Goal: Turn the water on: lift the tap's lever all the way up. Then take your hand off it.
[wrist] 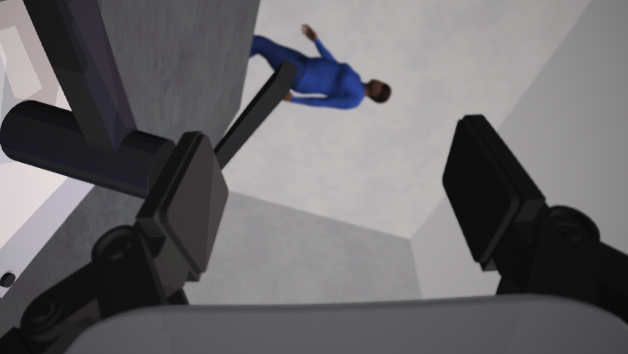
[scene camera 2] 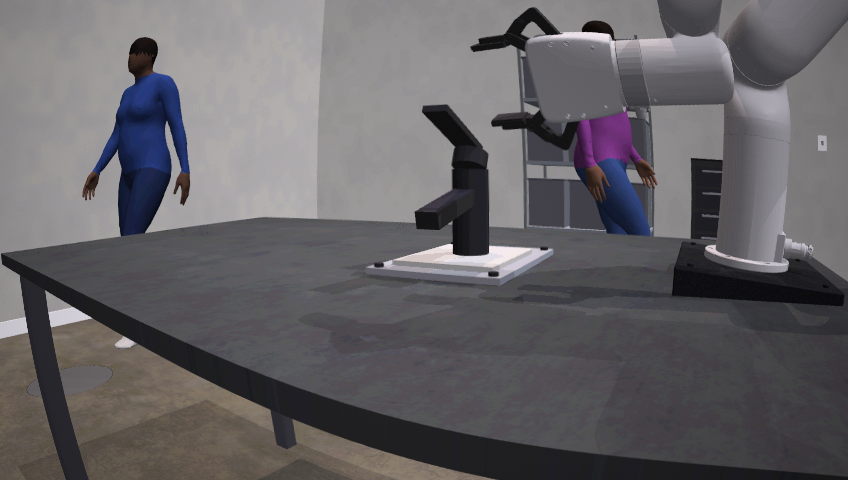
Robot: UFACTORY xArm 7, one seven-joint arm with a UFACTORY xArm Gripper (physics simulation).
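Places are measured from the arm's base along level axes (x ahead, y left, z up), in centimetres.
Where they show: gripper, fingertip midpoint: [wrist: 332, 155] [scene camera 2: 484, 83]; arm's base at its link origin: [scene camera 2: 745, 262].
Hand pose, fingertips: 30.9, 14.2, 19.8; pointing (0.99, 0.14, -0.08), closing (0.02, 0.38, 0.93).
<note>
Things, the pixels of their top centre, and the offset from my fingertips, as dx, dy, dz. "spot": a spot on its surface instead. Level surfaces: height alone.
- black tap at a spot on its surface: [wrist: 50, 137] [scene camera 2: 476, 226] spot: +6.4, -8.1, -17.1
- white base plate at a spot on its surface: [scene camera 2: 386, 270] spot: +11.9, +3.0, -21.6
- dark table at its surface level: dz -22.3
A black tap [scene camera 2: 470, 211] [wrist: 50, 137] stands upright on a white base plate [scene camera 2: 386, 270]. Its spout [scene camera 2: 437, 211] [wrist: 85, 75] points left in the scene view. Its flat lever [scene camera 2: 452, 126] [wrist: 257, 115] slopes steeply up and to the left from the tap's top, its free end raised high. My gripper [scene camera 2: 498, 82] [wrist: 332, 155] is open and empty, to the right of the lever in the scene view. The lower finger shows a gap from the lever there. In the wrist view the left finger hides the lever's lower end.
The dark table [scene camera 2: 297, 321] [wrist: 165, 50] bears the tap and my arm's black mount [scene camera 2: 743, 288]. A person in blue [scene camera 2: 145, 124] [wrist: 325, 77] is beyond the table at the left. A person in purple [scene camera 2: 609, 139] is behind my gripper, by a shelf rack.
</note>
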